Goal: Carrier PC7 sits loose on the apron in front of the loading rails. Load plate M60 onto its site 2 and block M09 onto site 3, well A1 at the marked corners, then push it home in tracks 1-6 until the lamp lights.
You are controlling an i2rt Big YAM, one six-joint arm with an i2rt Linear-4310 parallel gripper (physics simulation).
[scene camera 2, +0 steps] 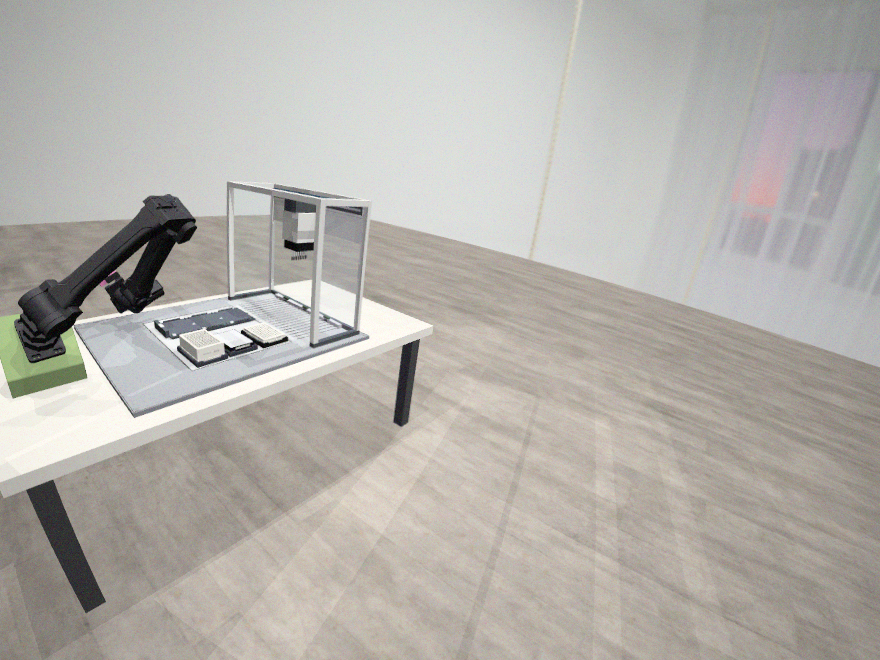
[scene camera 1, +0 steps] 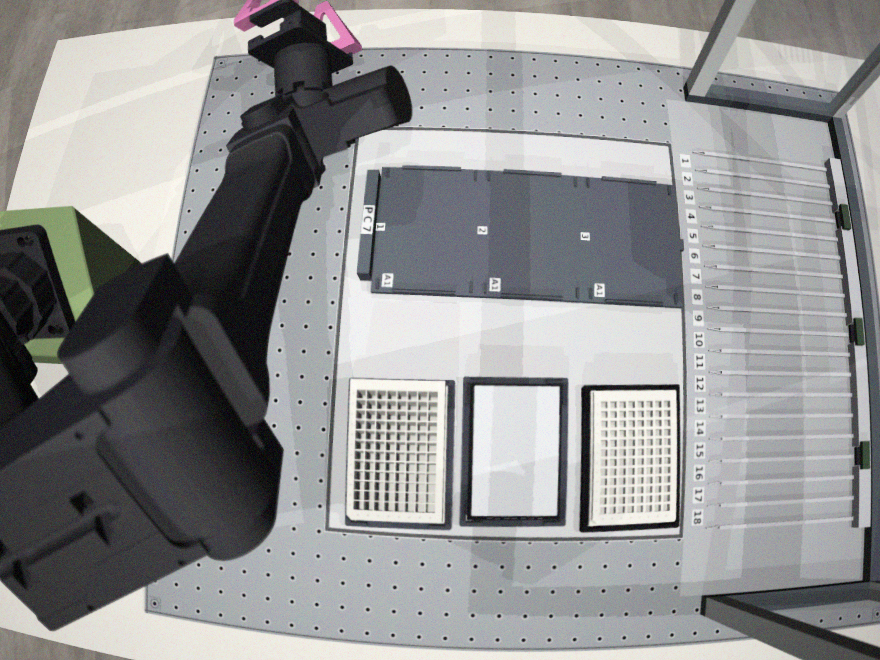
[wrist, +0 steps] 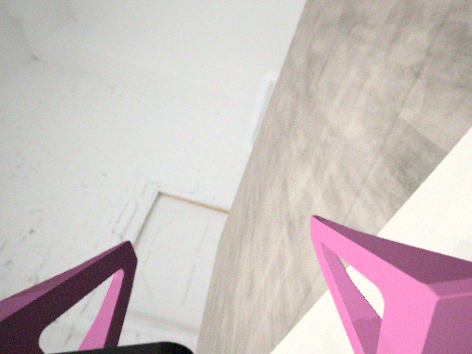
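Seen in the pictures: gripper, fingertip midpoint: [scene camera 2: 108, 286] [wrist: 221, 238]; arm's base at its link origin: [scene camera 2: 40, 338] [scene camera 1: 29, 281].
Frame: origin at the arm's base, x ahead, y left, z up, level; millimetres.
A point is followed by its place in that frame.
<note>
Dark carrier PC7 [scene camera 1: 534, 234] @[x 507, y 55, z -91 mm] [scene camera 2: 206, 322] @[x 497, y 45, z -91 mm] lies on the white apron [scene camera 1: 511, 333] @[x 480, y -42, z -102 mm], its labelled end away from the loading rails [scene camera 1: 767, 161] @[x 793, y 152, z -98 mm] and its other end near track labels 1-8. Sites 1, 2 and 3 are bare, with A1 marks at their lower corners in scene camera 1. A tall white block [scene camera 1: 442, 454] @[x 414, y -160, z -48 mm] [scene camera 2: 201, 345] @[x 352, y -199, z -49 mm] with square wells and a lower white well plate [scene camera 1: 595, 454] @[x 553, y -164, z -76 mm] [scene camera 2: 264, 333] @[x 581, y -186, z -77 mm] stand in dark holders below the carrier. The names M60 and M09 are not readable. My gripper [scene camera 1: 296, 5] @[x 270, y 319, z 11 mm] [scene camera 2: 106, 280] @[x 270, y 319, z 11 mm] [wrist: 221, 238] @[x 270, y 319, z 11 mm] is open and empty, beyond the upper left board edge.
A white rectangular panel [scene camera 1: 515, 451] @[x 479, y -157, z -76 mm] in a dark holder stands between the block and plate. A framed enclosure [scene camera 1: 712, 49] @[x 703, y 228, z 9 mm] [scene camera 2: 318, 277] @[x 676, y -336, z 139 mm] stands around the rails, with a hanging head [scene camera 2: 298, 227] @[x 785, y -98, z 250 mm] inside. The green arm base [scene camera 1: 92, 262] @[x 79, y 14, z 0 mm] [scene camera 2: 46, 376] @[x -16, y -64, z -79 mm] is at the left.
</note>
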